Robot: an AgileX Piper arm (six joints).
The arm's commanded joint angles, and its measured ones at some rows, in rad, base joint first. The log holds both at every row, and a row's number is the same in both.
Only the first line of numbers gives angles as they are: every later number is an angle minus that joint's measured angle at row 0.
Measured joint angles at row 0: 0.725 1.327 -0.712 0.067 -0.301 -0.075
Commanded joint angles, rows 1 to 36: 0.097 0.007 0.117 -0.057 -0.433 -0.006; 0.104 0.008 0.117 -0.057 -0.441 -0.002; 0.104 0.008 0.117 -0.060 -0.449 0.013; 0.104 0.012 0.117 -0.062 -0.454 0.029; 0.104 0.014 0.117 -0.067 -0.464 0.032; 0.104 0.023 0.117 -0.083 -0.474 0.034; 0.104 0.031 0.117 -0.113 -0.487 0.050; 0.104 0.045 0.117 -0.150 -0.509 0.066; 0.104 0.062 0.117 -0.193 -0.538 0.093; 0.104 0.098 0.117 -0.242 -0.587 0.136; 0.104 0.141 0.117 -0.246 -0.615 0.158; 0.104 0.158 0.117 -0.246 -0.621 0.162; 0.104 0.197 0.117 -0.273 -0.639 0.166; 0.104 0.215 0.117 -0.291 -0.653 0.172; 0.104 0.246 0.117 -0.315 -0.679 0.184; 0.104 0.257 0.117 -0.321 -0.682 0.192; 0.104 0.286 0.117 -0.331 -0.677 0.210; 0.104 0.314 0.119 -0.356 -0.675 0.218; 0.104 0.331 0.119 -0.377 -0.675 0.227; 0.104 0.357 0.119 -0.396 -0.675 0.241; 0.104 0.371 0.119 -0.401 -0.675 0.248; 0.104 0.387 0.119 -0.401 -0.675 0.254; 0.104 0.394 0.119 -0.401 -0.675 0.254; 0.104 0.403 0.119 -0.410 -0.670 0.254; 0.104 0.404 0.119 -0.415 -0.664 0.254; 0.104 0.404 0.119 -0.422 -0.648 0.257; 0.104 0.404 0.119 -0.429 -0.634 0.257; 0.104 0.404 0.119 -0.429 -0.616 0.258; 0.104 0.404 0.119 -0.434 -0.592 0.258; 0.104 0.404 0.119 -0.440 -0.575 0.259; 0.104 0.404 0.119 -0.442 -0.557 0.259; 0.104 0.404 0.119 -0.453 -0.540 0.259; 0.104 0.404 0.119 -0.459 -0.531 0.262; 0.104 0.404 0.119 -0.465 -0.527 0.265; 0.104 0.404 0.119 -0.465 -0.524 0.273; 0.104 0.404 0.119 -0.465 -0.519 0.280
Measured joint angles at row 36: 0.105 0.382 0.097 -0.392 -0.686 0.251
